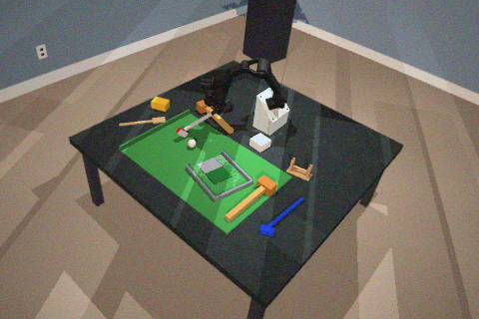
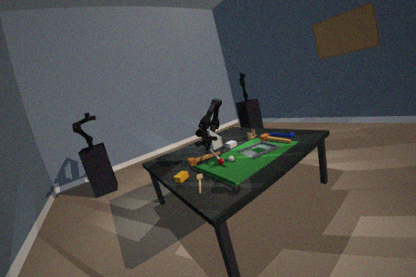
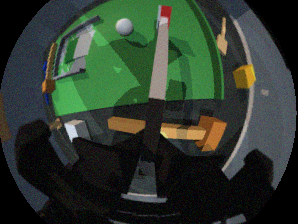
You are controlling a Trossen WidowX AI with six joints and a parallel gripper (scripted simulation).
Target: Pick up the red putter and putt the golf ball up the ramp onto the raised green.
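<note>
Now: the red putter 120 mm ahead of my gripper tip and 10 mm to the right of it. Also, from my gripper tip: white golf ball: 230 mm ahead, 70 mm to the left, 50 mm below; white block: 70 mm behind, 270 mm to the left, 50 mm below; yellow block: 160 mm ahead, 320 mm to the right, 50 mm below.
</note>
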